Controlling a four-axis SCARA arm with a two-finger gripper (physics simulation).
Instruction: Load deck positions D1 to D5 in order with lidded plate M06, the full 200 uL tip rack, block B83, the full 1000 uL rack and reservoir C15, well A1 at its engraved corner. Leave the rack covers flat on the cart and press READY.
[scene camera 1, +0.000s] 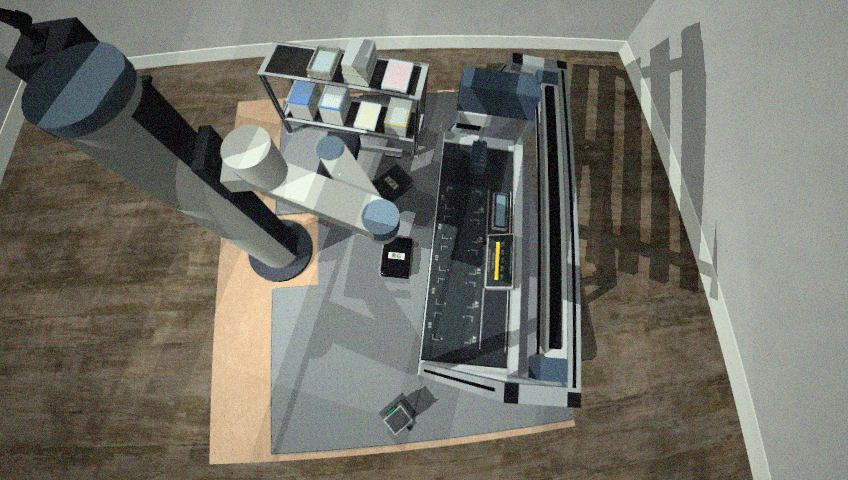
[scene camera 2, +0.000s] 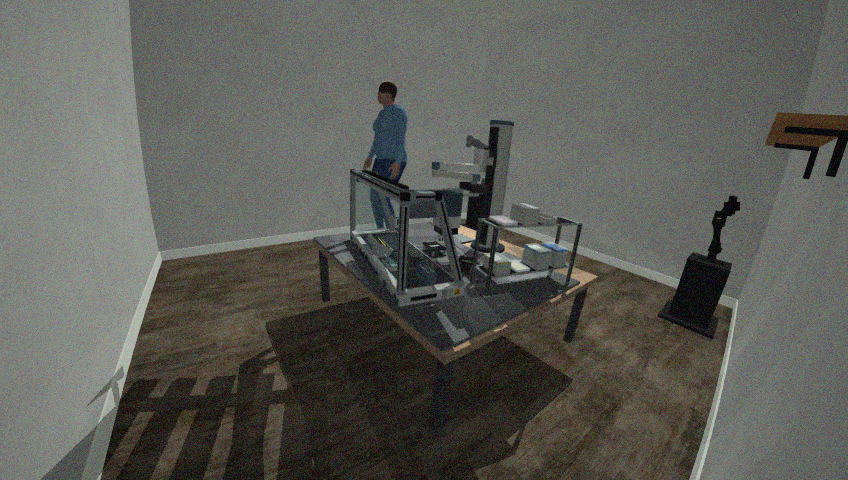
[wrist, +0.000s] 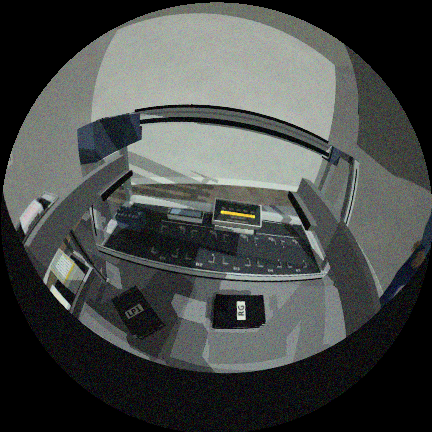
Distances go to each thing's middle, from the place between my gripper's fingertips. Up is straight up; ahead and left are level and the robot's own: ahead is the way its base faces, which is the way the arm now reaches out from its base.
Scene:
Right now my hand is 220 mm past the reservoir C15 (scene camera 1: 324, 61), 500 mm to the right of it and 60 mm above it.

